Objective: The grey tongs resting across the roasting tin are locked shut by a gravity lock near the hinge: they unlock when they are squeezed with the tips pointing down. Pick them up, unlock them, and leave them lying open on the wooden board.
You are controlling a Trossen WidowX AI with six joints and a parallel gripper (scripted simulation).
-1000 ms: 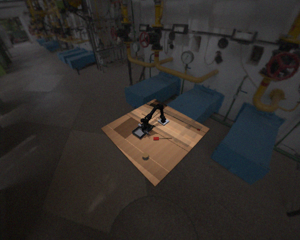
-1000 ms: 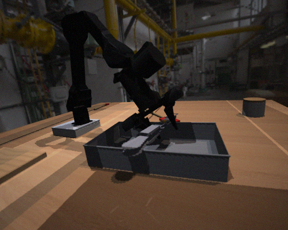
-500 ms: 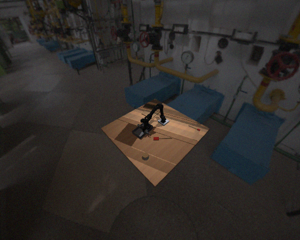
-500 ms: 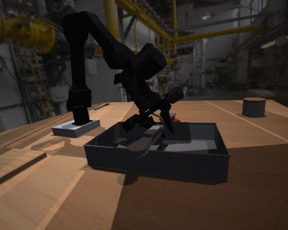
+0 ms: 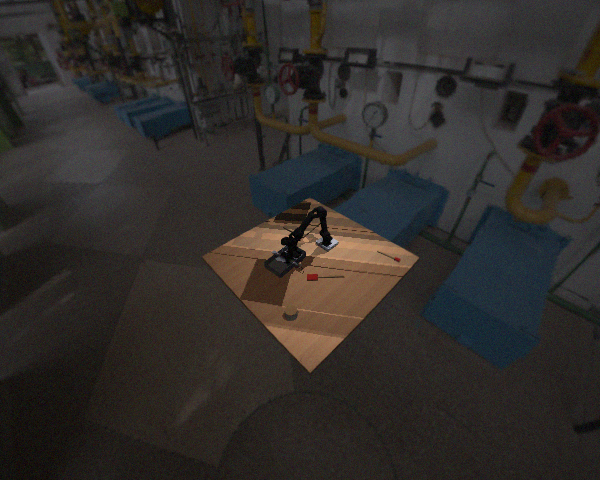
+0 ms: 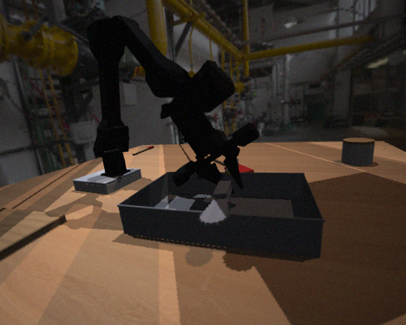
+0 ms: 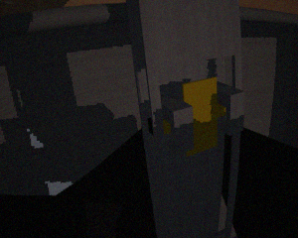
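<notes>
The roasting tin is 10 mm behind my gripper tip and 50 mm to the right of it. From my gripper tip the other things lie so: red-headed spatula 140 mm behind, 250 mm to the left, 20 mm below; yellow lock piece 20 mm behind, 20 mm to the left, 30 mm above; wooden board 450 mm behind, 350 mm to the right, 20 mm below.
</notes>
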